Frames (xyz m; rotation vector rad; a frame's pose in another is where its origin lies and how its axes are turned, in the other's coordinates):
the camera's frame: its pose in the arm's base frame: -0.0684 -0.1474 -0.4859 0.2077 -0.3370 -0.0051
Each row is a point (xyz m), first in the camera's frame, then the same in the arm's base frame.
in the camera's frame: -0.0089 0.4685 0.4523
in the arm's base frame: -0.2394 0.2203 0.0237
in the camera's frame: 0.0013 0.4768 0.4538
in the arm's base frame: -0.2305 0.2278 0.0301
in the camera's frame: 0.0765 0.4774 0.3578
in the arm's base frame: -0.1279 0.2447 -0.0337
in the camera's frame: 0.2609 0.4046 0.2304
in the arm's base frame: 0.0902 0.1919 -0.1056
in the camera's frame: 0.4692 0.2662 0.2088
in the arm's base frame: 0.2980 0.0525 -0.0854
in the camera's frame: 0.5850 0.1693 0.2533
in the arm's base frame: 0.3955 -0.0559 -0.0261
